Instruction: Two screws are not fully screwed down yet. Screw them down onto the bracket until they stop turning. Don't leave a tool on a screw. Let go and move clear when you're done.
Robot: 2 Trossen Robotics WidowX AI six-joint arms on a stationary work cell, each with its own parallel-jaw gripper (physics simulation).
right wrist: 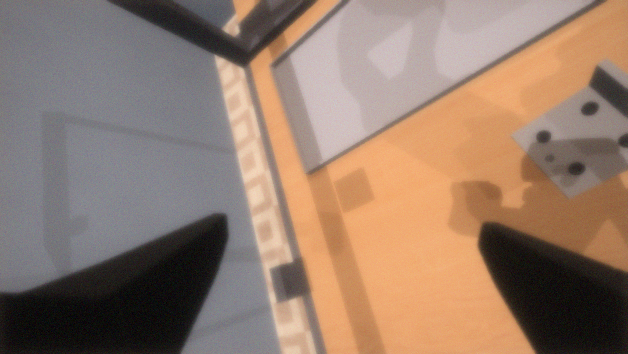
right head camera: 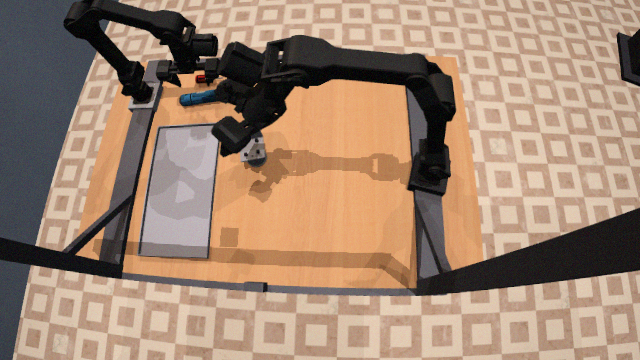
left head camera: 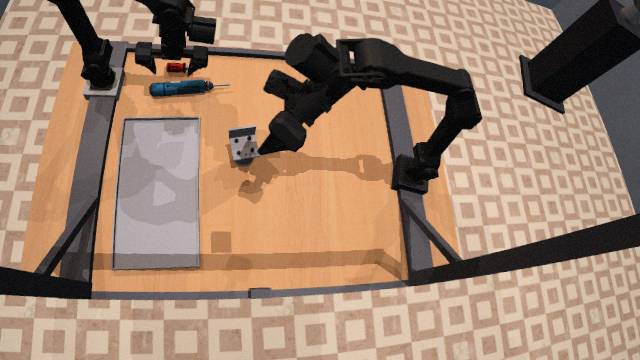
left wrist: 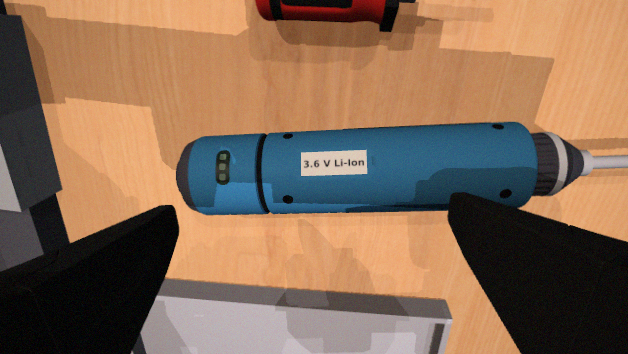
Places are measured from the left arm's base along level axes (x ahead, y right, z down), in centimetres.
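Pixels of known places: left gripper, fingertip midpoint: (right head camera: 194, 85) (left head camera: 171, 74) (left wrist: 314, 212); right gripper, fingertip midpoint: (right wrist: 351, 229) (left head camera: 265, 142); left arm's base at its link origin: (right head camera: 143, 95) (left head camera: 102, 80); right arm's base at its link origin: (right head camera: 431, 172) (left head camera: 414, 172).
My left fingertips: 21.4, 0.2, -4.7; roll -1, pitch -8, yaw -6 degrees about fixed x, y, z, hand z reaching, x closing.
For each thing: its top centre in the pictures, then the offset to it from my left fingertips, as dx, dy, dz.
- blue electric screwdriver at its top centre: (left wrist: 434, 187) (left head camera: 189, 83) (right head camera: 212, 92) +4.8, +0.2, +3.6
- short red screwdriver at its top centre: (left head camera: 181, 64) (right head camera: 208, 76) +1.4, -7.3, +4.7
- shallow grey tray at its top centre: (right wrist: 395, 32) (left head camera: 156, 186) (right head camera: 178, 186) -1.1, +31.4, +6.1
A grey bracket (left head camera: 243, 144) (right head camera: 253, 151) (right wrist: 565, 119) lies at mid-table with several dark round screws or holes; screw heights cannot be told. A blue electric screwdriver (left head camera: 180, 88) (right head camera: 196, 98) (left wrist: 400, 165) lies at the back left, its bit pointing right. A short red screwdriver (left head camera: 175, 67) (right head camera: 201, 78) (left wrist: 325, 11) lies behind it. My left gripper (left head camera: 172, 73) (right head camera: 195, 83) (left wrist: 314, 212) is open and empty above these tools, its fingertips showing near the blue tool's lower edge in the wrist view. My right gripper (right wrist: 351, 229) is open and empty above the bracket area.
A shallow grey tray (left head camera: 175, 240) (right head camera: 175, 240) (left wrist: 225, 320) (right wrist: 325, 100) lies on the left of the table, in front of the blue tool. The right arm reaches across the back half and partly hides the blue tool and bracket in the right head view. Dark frame rails edge the table.
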